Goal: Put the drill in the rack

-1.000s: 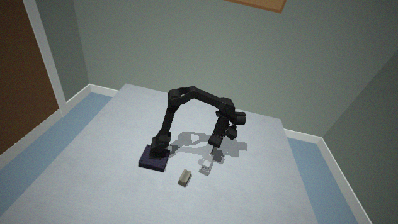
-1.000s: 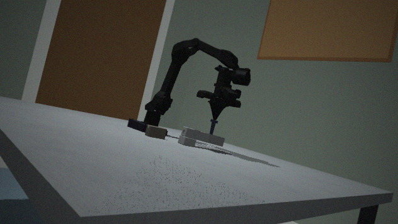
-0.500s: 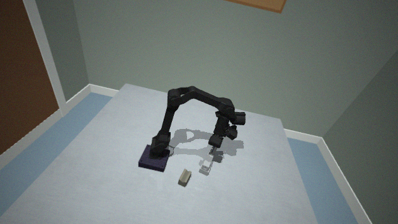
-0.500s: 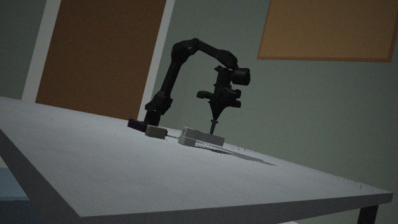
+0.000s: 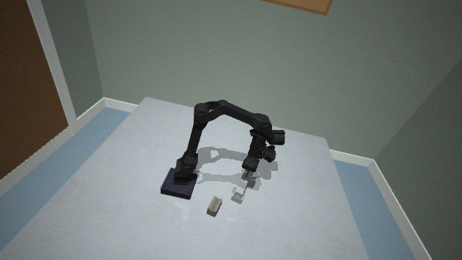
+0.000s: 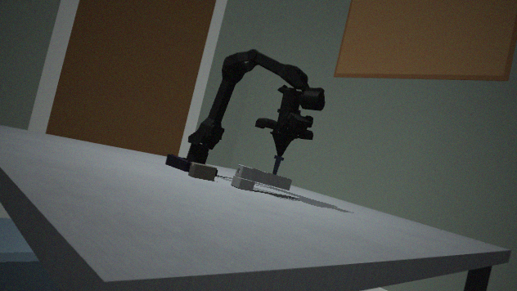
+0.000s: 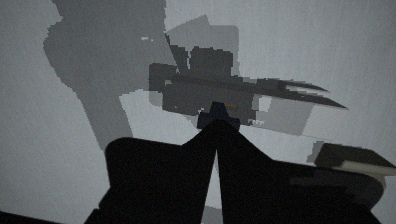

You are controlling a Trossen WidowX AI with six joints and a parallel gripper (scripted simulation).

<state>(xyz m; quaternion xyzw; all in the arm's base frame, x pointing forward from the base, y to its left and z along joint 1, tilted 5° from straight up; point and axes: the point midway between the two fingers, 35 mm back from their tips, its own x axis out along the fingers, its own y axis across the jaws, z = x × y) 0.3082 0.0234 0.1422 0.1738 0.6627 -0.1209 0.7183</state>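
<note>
Right now my gripper tip is 3 cm above the dark blue key. Also, from my gripper tip: grey block 2 cm behind, 3 cm to the right, 8 cm below; then tan rack 16 cm behind, 15 cm to the right, 10 cm below; then drill 3 cm behind, 5 cm to the right, 7 cm below.
</note>
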